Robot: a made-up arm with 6 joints. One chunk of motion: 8 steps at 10 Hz.
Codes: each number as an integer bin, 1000 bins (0 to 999) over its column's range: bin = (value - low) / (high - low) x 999, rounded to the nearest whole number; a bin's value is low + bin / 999 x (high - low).
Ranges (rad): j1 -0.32..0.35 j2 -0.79..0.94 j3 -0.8..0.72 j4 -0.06..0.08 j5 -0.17..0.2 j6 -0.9..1
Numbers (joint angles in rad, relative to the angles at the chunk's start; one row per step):
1: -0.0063 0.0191 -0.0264 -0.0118 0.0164 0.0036
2: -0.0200 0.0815 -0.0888 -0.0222 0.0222 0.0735
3: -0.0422 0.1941 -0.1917 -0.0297 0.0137 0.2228
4: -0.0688 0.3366 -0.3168 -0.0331 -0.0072 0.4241
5: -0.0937 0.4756 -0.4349 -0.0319 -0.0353 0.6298
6: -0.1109 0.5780 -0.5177 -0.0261 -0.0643 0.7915
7: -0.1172 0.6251 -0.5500 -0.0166 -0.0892 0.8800
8: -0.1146 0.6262 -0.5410 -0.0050 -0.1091 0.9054
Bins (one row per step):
1: 468 467 508 344 503 475
2: 447 503 467 270 519 512
3: 414 568 400 216 496 590
4: 375 651 318 192 440 696
5: 337 731 240 201 364 804
6: 312 790 186 242 285 889
7: 302 817 164 310 218 936
8: 306 818 170 392 164 949

